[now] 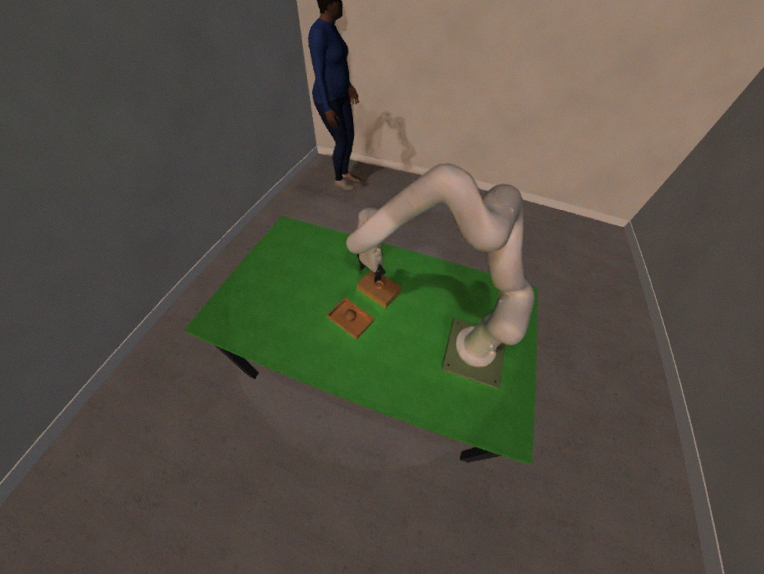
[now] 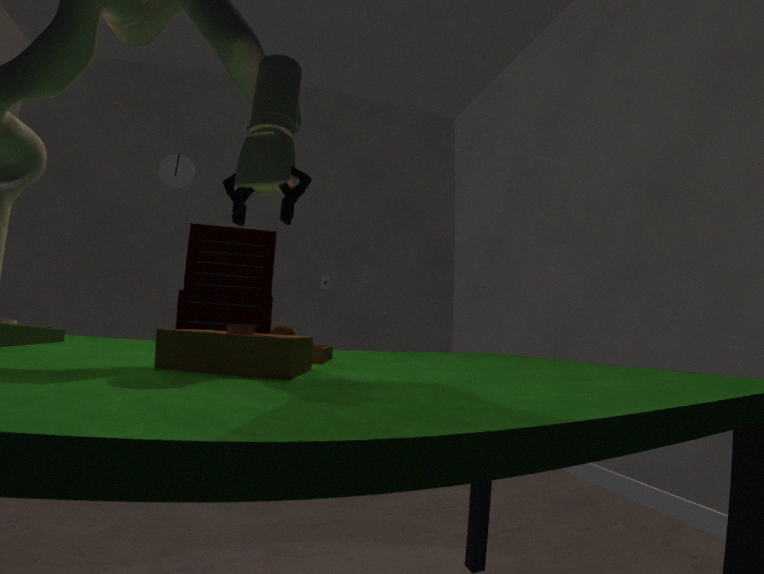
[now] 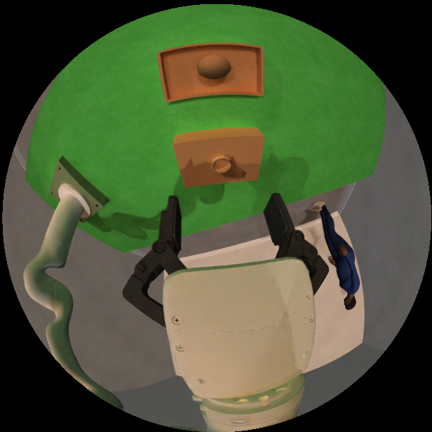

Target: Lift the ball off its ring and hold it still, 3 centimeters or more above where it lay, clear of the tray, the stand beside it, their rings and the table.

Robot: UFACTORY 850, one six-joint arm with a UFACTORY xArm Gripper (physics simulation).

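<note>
The brown ball rests in the shallow orange tray. The ring under the ball is hidden. The orange stand is a solid block beside the tray, with a small empty ring on its top. My gripper is open and empty, fingers pointing down. It hangs well above the table, near the stand and on its side away from the tray.
The green table bears the arm's base plate at one end. A person in blue stands beyond the table by the wall. A dark red cabinet stands behind the table.
</note>
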